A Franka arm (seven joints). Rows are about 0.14 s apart.
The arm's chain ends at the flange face. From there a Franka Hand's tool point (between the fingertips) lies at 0.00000 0.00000 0.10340 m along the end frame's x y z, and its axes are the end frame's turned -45 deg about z.
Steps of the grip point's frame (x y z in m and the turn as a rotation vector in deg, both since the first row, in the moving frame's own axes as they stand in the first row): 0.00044, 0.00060, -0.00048, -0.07, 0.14, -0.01; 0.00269, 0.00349, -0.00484, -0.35, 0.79, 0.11; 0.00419, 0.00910, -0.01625, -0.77, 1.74, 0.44; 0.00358, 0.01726, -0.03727, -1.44, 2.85, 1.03; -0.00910, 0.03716, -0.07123, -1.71, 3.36, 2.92; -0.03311, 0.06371, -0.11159, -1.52, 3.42, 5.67; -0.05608, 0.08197, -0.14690, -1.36, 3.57, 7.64; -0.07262, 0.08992, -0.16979, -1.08, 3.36, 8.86
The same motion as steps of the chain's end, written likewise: 0.00047, 0.00020, -0.00048, 0.05, 0.15, -0.01; 0.00291, 0.00113, -0.00483, 0.31, 0.81, 0.11; 0.00619, 0.00470, -0.01619, 0.69, 1.77, 0.44; 0.00925, 0.01142, -0.03711, 1.00, 3.03, 1.03; 0.01333, 0.03465, -0.07101, 1.17, 3.59, 2.92; 0.01523, 0.07057, -0.11137, 1.34, 3.49, 5.67; 0.01185, 0.10001, -0.14667, 1.56, 3.49, 7.64; 0.00637, 0.11739, -0.16959, 1.61, 3.14, 8.86
